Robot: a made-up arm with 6 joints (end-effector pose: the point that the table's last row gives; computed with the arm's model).
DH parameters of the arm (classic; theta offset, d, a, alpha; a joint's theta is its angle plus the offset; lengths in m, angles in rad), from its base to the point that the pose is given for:
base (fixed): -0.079 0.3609 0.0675 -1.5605
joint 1: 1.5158 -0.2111 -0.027 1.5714
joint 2: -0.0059 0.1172 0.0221 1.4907
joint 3: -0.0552 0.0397 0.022 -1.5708
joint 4: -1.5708 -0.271 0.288 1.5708
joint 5: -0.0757 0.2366 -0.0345 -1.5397
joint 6: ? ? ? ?
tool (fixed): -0.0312 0.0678 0 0
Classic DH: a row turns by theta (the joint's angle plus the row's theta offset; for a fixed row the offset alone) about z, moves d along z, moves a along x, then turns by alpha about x.
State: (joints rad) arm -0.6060 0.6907 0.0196 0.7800 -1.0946 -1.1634
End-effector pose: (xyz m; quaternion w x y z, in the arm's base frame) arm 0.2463 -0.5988 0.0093 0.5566 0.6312 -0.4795 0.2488
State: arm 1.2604 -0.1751 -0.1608 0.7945 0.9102 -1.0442
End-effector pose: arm 0.1864 -0.5980 0.4385 0.4086 0.8161 -0.1217 0.3901
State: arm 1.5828 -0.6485 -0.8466 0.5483 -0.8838 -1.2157
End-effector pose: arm 0.4854 -0.5964 0.2865 0.5524 0.1217 0.8233 -0.0476
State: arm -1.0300 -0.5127 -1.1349 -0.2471 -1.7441 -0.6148
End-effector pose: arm -0.2801 -0.3068 0.9469 0.8348 -0.3720 -0.3592 -0.1890
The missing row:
joint 6: -1.5684 0.1404 0.0181 -1.4951
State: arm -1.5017 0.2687 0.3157 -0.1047 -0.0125 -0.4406
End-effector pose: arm -0.1412 -0.5921 0.2997 0.0438 -0.1988 -0.7103 0.6738
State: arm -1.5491 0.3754 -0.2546 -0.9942 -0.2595 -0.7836
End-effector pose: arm -0.3939 -0.3070 0.4578 0.5278 -0.4402 -0.5222 0.5048
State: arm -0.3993 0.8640 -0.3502 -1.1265 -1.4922 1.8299
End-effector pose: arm -0.0333 -0.6258 0.6450 0.2646 -0.1426 0.9288 -0.2169
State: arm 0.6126 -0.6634 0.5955 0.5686 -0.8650 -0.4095
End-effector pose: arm 0.1432 -0.7447 0.5861 0.7709 0.3090 -0.4225 0.3628
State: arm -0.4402 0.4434 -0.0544 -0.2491 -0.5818 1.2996
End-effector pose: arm -0.0083 -0.6512 0.4400 0.1252 -0.4588 0.8688 -0.1377
